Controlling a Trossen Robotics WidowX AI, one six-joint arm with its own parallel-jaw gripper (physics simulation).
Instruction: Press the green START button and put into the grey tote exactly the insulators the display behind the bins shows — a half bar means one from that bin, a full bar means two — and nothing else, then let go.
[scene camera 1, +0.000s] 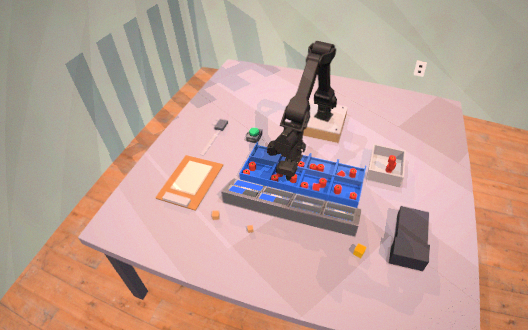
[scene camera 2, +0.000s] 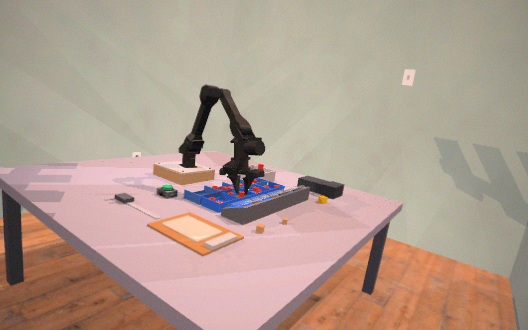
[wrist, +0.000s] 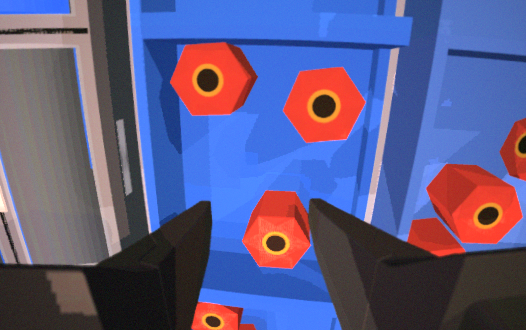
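My gripper (scene camera 1: 288, 176) (scene camera 2: 242, 192) (wrist: 260, 210) is open, pointing down into a front compartment of the blue bins (scene camera 1: 259, 154) (scene camera 2: 196, 195) (wrist: 280, 29). A red insulator (wrist: 276, 230) shows between the fingertips, nearer the right finger and not gripped. Two more insulators, one at the left (wrist: 207, 80) and one at the right (wrist: 324, 106), lie farther up this compartment. The display (scene camera 1: 290, 216) (scene camera 2: 270, 207) shows blue across its leftmost window, blue over part of the second, and grey in the other two. The grey tote (scene camera 1: 385, 178) holds red (scene camera 1: 391, 164); how many insulators is unclear. The green START button (scene camera 1: 254, 132) (scene camera 2: 167, 188) stands left of the bins.
A dark stepped block (scene camera 1: 410, 239) (scene camera 2: 320, 187) and a yellow cube (scene camera 1: 359, 250) (scene camera 2: 323, 199) are at the right. Two small orange cubes, one larger (scene camera 1: 215, 215) and one smaller (scene camera 1: 250, 228), lie before the display. An orange clipboard (scene camera 1: 206, 188) and a dark-headed tool (scene camera 1: 221, 125) are at the left.
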